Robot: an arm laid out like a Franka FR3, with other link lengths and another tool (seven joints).
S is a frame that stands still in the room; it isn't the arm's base.
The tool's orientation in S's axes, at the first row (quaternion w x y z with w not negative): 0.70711, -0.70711, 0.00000, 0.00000
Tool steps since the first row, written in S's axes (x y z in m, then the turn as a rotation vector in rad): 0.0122, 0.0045, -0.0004, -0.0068, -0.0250, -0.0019; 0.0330, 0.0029, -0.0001, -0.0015, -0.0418, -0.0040; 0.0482, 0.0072, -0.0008, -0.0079, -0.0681, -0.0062; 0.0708, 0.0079, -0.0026, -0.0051, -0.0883, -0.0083; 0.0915, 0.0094, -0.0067, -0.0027, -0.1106, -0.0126; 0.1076, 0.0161, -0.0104, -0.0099, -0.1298, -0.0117
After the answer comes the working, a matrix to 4 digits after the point.
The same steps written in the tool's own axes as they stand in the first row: 0.0122, 0.0004, 0.0045, -0.0068, 0.0019, -0.0250; 0.0330, 0.0001, 0.0029, -0.0015, 0.0040, -0.0418; 0.0482, 0.0008, 0.0072, -0.0079, 0.0062, -0.0681; 0.0708, 0.0026, 0.0079, -0.0051, 0.0083, -0.0883; 0.0915, 0.0067, 0.0094, -0.0027, 0.0126, -0.1106; 0.1076, 0.0104, 0.0161, -0.0099, 0.0117, -0.1298
The tool's axes in the first row as the columns of a matrix, in S's axes (rounded; the answer above uses it unrounded):
1.0000, 0.0000, 0.0000
0.0000, 0.0000, 1.0000
0.0000, -1.0000, 0.0000

